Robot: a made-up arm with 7 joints.
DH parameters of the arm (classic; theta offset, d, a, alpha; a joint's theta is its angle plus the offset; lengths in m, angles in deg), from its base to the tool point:
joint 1: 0 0.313 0 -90
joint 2: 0 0 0 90
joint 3: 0 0.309 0.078 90
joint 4: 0 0 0.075 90
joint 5: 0 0.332 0 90
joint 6: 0 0 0.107 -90
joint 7: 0 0.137 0 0
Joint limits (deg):
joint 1: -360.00..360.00
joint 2: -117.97..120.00
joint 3: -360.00..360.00
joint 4: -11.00..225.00
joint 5: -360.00..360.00
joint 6: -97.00..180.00
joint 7: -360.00..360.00
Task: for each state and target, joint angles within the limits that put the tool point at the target. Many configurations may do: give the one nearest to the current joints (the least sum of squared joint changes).
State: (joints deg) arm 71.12 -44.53 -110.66 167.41 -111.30 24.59 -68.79
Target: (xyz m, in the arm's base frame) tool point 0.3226 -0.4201 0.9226
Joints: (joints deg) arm 91.75 -33.96 -105.64 147.60 -114.16 12.55 -68.79
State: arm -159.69 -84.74 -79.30 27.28 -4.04 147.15 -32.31
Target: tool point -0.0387 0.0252 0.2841
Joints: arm -154.39 -85.96 -83.30 9.33 -10.47 130.71 -32.31
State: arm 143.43 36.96 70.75 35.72 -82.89 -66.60 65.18
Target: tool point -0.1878 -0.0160 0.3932
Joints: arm 111.96 49.09 54.76 7.49 -111.32 -92.13 65.18
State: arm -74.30 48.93 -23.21 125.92 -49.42 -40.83 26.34
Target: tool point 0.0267 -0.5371 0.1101
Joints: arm -82.75 63.61 -28.82 83.89 -76.92 -62.77 26.34
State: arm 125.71 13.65 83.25 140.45 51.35 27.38 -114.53
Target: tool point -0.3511 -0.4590 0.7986
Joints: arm 120.30 -15.09 99.40 106.36 51.42 36.64 -114.53
